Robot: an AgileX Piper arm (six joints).
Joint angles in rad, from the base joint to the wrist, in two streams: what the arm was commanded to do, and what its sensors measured. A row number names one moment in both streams.
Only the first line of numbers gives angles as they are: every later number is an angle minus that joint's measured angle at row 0.
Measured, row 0: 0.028 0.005 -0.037 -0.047 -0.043 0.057
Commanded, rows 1 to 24: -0.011 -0.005 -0.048 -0.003 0.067 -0.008; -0.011 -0.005 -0.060 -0.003 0.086 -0.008; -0.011 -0.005 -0.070 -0.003 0.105 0.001; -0.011 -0.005 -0.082 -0.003 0.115 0.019; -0.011 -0.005 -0.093 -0.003 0.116 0.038; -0.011 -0.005 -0.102 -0.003 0.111 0.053; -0.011 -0.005 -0.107 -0.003 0.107 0.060; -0.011 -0.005 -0.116 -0.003 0.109 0.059; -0.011 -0.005 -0.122 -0.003 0.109 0.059; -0.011 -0.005 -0.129 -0.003 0.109 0.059; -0.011 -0.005 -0.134 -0.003 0.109 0.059; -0.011 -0.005 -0.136 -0.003 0.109 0.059; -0.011 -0.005 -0.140 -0.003 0.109 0.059; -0.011 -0.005 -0.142 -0.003 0.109 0.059; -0.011 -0.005 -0.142 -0.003 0.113 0.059; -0.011 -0.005 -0.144 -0.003 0.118 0.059; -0.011 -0.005 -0.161 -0.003 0.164 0.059; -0.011 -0.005 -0.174 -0.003 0.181 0.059; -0.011 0.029 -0.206 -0.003 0.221 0.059; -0.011 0.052 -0.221 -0.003 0.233 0.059; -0.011 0.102 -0.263 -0.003 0.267 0.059; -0.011 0.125 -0.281 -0.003 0.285 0.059; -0.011 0.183 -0.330 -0.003 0.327 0.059; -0.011 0.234 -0.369 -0.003 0.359 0.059
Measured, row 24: 0.000 0.117 -0.273 0.000 0.275 0.056
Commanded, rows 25 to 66: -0.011 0.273 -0.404 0.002 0.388 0.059; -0.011 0.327 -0.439 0.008 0.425 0.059; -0.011 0.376 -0.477 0.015 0.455 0.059; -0.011 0.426 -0.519 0.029 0.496 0.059; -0.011 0.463 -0.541 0.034 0.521 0.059; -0.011 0.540 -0.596 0.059 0.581 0.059; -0.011 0.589 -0.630 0.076 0.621 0.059; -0.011 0.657 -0.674 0.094 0.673 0.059; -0.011 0.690 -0.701 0.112 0.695 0.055; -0.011 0.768 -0.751 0.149 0.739 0.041; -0.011 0.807 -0.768 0.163 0.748 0.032; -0.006 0.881 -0.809 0.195 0.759 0.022; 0.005 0.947 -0.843 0.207 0.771 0.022; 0.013 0.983 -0.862 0.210 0.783 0.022; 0.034 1.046 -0.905 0.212 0.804 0.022; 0.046 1.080 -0.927 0.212 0.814 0.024; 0.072 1.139 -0.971 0.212 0.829 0.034; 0.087 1.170 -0.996 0.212 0.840 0.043; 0.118 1.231 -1.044 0.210 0.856 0.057; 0.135 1.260 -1.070 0.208 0.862 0.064; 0.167 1.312 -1.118 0.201 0.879 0.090; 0.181 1.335 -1.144 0.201 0.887 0.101; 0.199 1.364 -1.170 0.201 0.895 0.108; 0.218 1.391 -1.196 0.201 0.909 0.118; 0.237 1.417 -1.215 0.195 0.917 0.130; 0.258 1.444 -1.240 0.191 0.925 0.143; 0.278 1.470 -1.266 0.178 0.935 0.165; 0.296 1.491 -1.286 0.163 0.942 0.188; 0.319 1.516 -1.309 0.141 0.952 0.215; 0.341 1.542 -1.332 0.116 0.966 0.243; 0.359 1.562 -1.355 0.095 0.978 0.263; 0.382 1.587 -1.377 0.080 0.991 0.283; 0.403 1.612 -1.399 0.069 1.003 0.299; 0.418 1.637 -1.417 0.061 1.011 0.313; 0.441 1.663 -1.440 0.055 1.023 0.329; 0.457 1.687 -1.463 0.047 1.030 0.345; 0.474 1.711 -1.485 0.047 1.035 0.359; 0.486 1.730 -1.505 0.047 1.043 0.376; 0.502 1.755 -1.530 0.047 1.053 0.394; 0.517 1.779 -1.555 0.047 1.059 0.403; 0.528 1.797 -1.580 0.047 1.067 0.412; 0.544 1.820 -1.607 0.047 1.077 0.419
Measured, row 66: 0.495 1.745 -1.515 0.064 1.041 0.371
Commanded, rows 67 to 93: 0.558 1.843 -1.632 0.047 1.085 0.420; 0.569 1.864 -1.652 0.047 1.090 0.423; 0.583 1.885 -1.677 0.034 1.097 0.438; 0.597 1.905 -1.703 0.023 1.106 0.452; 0.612 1.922 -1.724 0.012 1.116 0.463; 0.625 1.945 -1.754 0.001 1.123 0.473; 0.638 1.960 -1.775 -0.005 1.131 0.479; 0.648 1.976 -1.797 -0.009 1.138 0.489; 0.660 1.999 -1.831 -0.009 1.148 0.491; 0.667 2.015 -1.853 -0.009 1.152 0.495; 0.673 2.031 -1.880 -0.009 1.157 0.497; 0.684 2.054 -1.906 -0.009 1.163 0.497; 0.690 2.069 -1.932 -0.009 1.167 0.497; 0.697 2.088 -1.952 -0.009 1.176 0.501; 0.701 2.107 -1.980 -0.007 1.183 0.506; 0.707 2.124 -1.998 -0.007 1.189 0.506; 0.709 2.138 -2.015 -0.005 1.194 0.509; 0.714 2.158 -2.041 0.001 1.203 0.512; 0.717 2.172 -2.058 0.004 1.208 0.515; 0.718 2.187 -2.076 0.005 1.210 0.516; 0.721 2.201 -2.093 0.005 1.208 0.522; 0.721 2.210 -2.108 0.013 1.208 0.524; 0.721 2.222 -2.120 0.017 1.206 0.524; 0.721 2.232 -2.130 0.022 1.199 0.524; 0.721 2.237 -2.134 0.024 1.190 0.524; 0.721 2.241 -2.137 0.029 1.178 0.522; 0.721 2.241 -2.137 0.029 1.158 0.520
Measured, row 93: 0.721 2.230 -2.117 0.023 1.196 0.518
